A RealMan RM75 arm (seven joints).
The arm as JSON. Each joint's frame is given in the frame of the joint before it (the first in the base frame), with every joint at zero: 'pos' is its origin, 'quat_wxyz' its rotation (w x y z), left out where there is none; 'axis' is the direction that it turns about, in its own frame. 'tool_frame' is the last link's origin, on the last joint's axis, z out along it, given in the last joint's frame.
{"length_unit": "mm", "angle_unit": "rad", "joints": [
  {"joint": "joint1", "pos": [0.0, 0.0, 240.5], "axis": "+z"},
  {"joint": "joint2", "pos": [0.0, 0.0, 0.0], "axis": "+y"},
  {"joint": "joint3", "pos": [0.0, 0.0, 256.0], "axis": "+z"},
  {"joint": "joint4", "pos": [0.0, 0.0, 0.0], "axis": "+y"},
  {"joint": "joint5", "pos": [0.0, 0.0, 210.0], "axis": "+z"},
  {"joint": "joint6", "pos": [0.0, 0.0, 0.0], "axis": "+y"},
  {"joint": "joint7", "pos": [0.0, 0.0, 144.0], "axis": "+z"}
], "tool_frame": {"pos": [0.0, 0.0, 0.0]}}
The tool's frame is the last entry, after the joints.
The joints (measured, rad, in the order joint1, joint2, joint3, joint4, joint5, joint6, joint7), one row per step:
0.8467 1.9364 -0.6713 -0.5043 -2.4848 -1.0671 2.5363
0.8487 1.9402 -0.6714 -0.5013 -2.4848 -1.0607 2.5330
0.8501 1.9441 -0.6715 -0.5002 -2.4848 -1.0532 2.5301
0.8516 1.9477 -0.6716 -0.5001 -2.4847 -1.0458 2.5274
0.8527 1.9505 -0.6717 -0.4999 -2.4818 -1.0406 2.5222
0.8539 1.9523 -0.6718 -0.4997 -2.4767 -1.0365 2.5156
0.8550 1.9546 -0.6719 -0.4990 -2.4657 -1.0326 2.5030
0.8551 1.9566 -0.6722 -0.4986 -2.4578 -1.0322 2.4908
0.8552 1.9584 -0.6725 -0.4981 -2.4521 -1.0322 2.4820
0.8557 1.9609 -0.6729 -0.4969 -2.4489 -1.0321 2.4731
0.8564 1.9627 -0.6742 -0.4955 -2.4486 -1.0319 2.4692
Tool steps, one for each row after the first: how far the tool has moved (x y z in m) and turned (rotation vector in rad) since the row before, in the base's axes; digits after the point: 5 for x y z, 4 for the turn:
-0.00073 0.00021 -0.00216 0.0001 -0.0007 0.0029
-0.00064 0.00043 -0.00169 0.0025 -0.0016 0.0030
-0.00078 0.00064 -0.00131 0.0035 -0.0019 0.0035
-0.00091 0.00054 -0.00107 0.0027 -0.0002 0.0053
-0.00113 0.00071 -0.00063 0.0031 0.0009 0.0067
-0.00177 0.00079 -0.00097 0.0035 0.0039 0.0114
-0.00116 0.00007 -0.00104 -0.0004 0.0021 0.0104
-0.00089 -0.00007 -0.00101 -0.0010 0.0019 0.0075
-0.00080 -0.00030 -0.00154 -0.0030 0.0002 0.0076
-0.00046 -0.00033 -0.00133 -0.0035 -0.0010 0.0037

